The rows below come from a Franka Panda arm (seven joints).
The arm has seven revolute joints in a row. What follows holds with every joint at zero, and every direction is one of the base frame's.
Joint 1 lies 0.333 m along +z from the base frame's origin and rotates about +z.
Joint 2 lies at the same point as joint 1 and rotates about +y.
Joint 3 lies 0.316 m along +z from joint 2 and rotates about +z.
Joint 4 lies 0.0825 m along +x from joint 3 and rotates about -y.
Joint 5 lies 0.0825 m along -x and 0.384 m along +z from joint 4 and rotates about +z.
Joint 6 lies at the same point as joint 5 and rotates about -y.
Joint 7 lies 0.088 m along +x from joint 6 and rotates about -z.
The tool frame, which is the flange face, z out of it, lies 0.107 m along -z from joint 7; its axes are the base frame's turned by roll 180, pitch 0 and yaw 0 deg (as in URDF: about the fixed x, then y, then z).
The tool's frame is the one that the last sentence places.
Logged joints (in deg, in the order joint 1, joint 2, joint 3, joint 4, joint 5, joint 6, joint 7), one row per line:
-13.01, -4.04, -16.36, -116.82, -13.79, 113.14, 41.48
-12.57, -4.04, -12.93, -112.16, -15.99, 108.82, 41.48
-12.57, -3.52, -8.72, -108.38, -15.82, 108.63, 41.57
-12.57, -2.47, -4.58, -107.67, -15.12, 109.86, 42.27
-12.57, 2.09, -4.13, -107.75, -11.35, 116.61, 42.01
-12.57, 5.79, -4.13, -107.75, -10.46, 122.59, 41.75
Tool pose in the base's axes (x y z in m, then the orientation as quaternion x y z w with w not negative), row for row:
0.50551, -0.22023, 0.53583, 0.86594, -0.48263, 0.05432, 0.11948
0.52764, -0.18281, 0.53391, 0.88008, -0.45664, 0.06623, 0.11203
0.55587, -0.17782, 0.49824, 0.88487, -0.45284, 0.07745, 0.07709
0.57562, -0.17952, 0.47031, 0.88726, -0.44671, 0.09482, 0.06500
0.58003, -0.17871, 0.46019, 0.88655, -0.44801, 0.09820, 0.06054
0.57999, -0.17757, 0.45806, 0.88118, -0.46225, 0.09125, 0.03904
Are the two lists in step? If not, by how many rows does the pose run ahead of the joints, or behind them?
The pose runs 2 rows ahead of the joints: the pose in row i belongs to the joints in row i + 2.
